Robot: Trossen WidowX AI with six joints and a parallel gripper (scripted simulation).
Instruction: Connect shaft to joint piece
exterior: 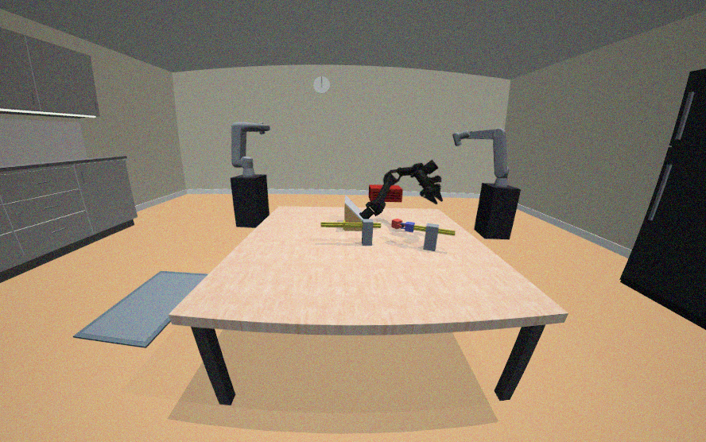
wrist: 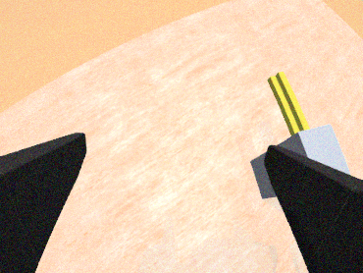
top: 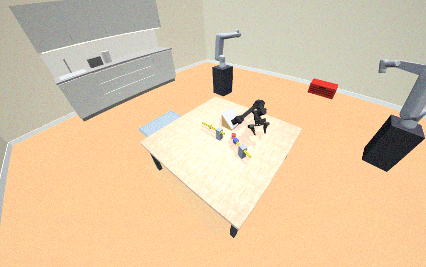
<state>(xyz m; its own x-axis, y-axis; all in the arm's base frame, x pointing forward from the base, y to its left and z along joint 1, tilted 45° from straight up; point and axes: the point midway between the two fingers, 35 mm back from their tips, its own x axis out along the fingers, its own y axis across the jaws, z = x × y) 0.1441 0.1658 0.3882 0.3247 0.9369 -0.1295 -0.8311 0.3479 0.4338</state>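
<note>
Right now my gripper tip is 23 cm to the left of the red square joint piece, 10 cm above it and 8 cm short of it.
</note>
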